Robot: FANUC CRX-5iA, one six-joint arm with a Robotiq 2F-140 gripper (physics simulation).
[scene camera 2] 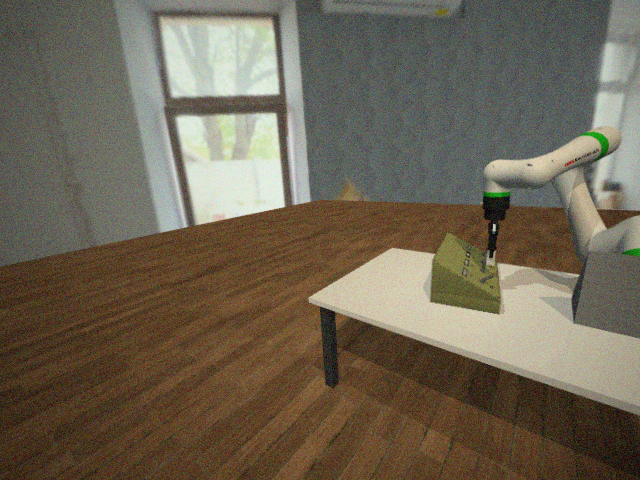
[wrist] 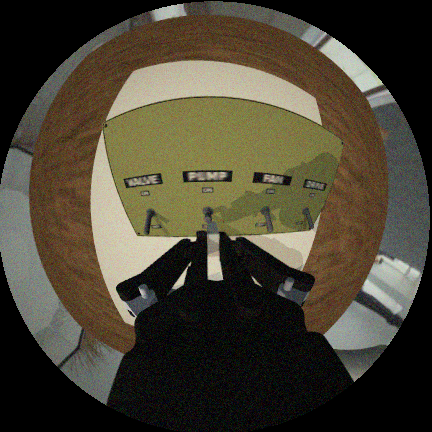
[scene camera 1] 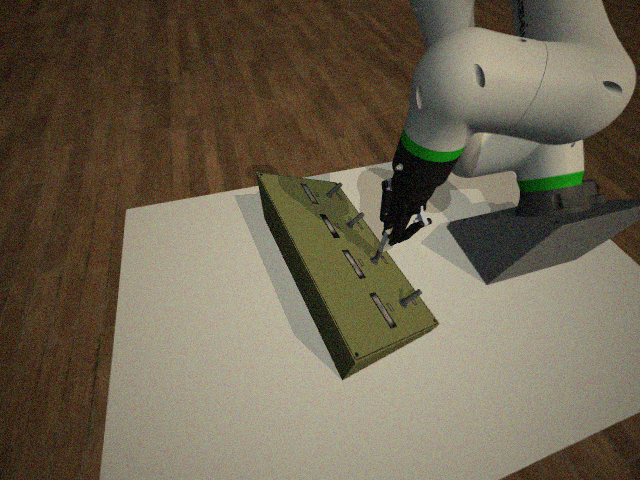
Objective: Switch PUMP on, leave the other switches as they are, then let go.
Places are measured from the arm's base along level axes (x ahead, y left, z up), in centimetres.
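Where they show: gripper, fingertip midpoint: [scene camera 2: 490, 264] [wrist: 211, 229] [scene camera 1: 385, 248]; arm's base, link origin: [scene camera 1: 550, 211].
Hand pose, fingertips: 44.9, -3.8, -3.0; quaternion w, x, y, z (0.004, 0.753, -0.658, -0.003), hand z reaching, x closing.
Each offset is from my fingertips to the top centre of the thing, as dx, dy, dz. Level surfaces: height alone.
The olive sloped switch panel [scene camera 1: 310, 248] [scene camera 2: 454, 294] [wrist: 215, 135] carries four levers. The PUMP lever @(+2.1, +0.9, +1.6) [scene camera 1: 375, 257] [wrist: 208, 216] is second from the left in the wrist view. It looks foreshortened there, standing out more than its neighbours; its exact setting cannot be told. The VALVE lever @(-0.7, +12.6, +0.3) [scene camera 1: 410, 297] [wrist: 149, 222], FAN lever @(+2.4, -11.2, +0.3) [scene camera 1: 355, 220] [wrist: 268, 219] and DRIVE lever @(+3.9, -23.1, +0.3) [scene camera 1: 334, 190] [wrist: 309, 219] lean toward their OFF marks. My gripper [scene camera 1: 384, 238] [scene camera 2: 490, 258] [wrist: 211, 229] is shut and empty. Its tips are at the PUMP lever's outer end on the OFF side, overlapping it in view; contact is unclear.
The panel stands on a white table @(dz -12.8) [scene camera 1: 206, 310] [scene camera 2: 372, 279]. The arm's grey wedge base [scene camera 1: 516, 242] [scene camera 2: 607, 294] stands beyond the panel's low edge. The neighbouring VALVE and FAN levers stick out on either side of the fingertips.
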